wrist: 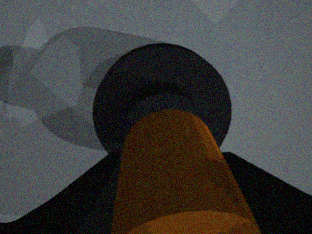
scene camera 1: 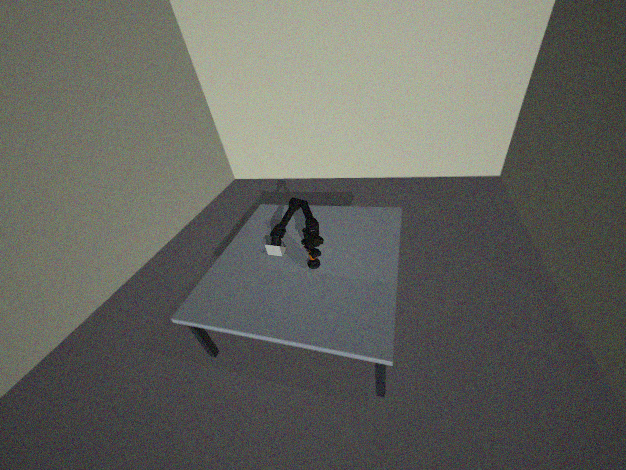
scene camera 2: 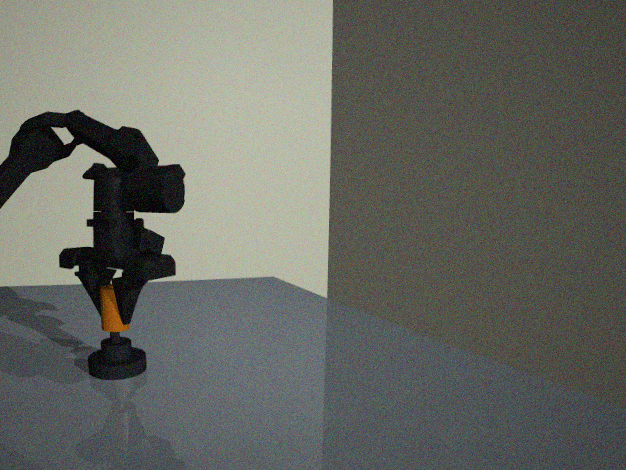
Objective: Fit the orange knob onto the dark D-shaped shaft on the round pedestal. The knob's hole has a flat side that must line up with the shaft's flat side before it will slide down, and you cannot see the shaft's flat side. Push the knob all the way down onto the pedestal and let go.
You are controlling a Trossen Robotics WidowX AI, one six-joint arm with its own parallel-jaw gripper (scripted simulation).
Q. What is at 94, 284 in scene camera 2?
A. The gripper.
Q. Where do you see an orange knob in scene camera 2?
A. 111, 321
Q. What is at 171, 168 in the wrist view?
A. An orange knob.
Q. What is the gripper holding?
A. An orange knob.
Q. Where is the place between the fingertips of the gripper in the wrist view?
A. At 171, 162
